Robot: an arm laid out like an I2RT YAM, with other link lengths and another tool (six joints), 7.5 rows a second.
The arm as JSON. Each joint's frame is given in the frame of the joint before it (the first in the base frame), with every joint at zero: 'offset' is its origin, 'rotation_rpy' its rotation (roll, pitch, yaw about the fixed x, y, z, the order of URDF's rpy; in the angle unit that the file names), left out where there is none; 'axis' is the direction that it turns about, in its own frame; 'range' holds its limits. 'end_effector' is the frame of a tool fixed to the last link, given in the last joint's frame.
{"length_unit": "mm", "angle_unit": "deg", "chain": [
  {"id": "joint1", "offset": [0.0, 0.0, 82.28], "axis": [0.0, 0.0, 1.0], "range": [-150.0, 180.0]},
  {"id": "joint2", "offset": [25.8, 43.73, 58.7], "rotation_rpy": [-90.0, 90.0, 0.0], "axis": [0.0, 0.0, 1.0], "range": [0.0, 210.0]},
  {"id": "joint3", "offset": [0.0, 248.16, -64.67], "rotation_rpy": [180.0, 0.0, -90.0], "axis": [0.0, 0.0, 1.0], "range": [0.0, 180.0]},
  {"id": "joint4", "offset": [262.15, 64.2, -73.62], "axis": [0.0, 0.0, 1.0], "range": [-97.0, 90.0]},
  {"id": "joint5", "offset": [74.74, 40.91, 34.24], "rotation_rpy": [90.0, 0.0, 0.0], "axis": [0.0, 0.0, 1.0], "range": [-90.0, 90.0]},
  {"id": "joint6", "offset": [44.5, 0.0, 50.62], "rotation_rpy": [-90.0, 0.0, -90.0], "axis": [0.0, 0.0, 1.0], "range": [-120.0, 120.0]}
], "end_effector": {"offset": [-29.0, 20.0, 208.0], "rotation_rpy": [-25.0, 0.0, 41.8]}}
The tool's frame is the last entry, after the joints.
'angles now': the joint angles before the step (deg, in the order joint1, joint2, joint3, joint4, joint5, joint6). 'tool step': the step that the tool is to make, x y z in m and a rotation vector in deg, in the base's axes. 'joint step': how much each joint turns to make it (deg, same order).
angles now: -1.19 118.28 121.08 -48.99 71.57 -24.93
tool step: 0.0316 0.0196 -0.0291 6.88 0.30 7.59
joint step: 0.62 -0.02 -0.04 0.22 -9.79 -0.65
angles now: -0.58 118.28 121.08 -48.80 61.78 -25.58
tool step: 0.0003 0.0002 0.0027 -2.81 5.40 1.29
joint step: 0.09 -0.03 -0.06 0.11 1.22 -6.15
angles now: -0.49 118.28 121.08 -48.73 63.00 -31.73
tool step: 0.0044 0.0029 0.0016 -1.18 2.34 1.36
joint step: 0.22 0.01 0.01 0.92 0.05 -3.64
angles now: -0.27 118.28 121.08 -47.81 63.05 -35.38
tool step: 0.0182 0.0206 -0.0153 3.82 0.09 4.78
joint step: 1.02 0.01 0.01 -0.14 -5.36 0.07
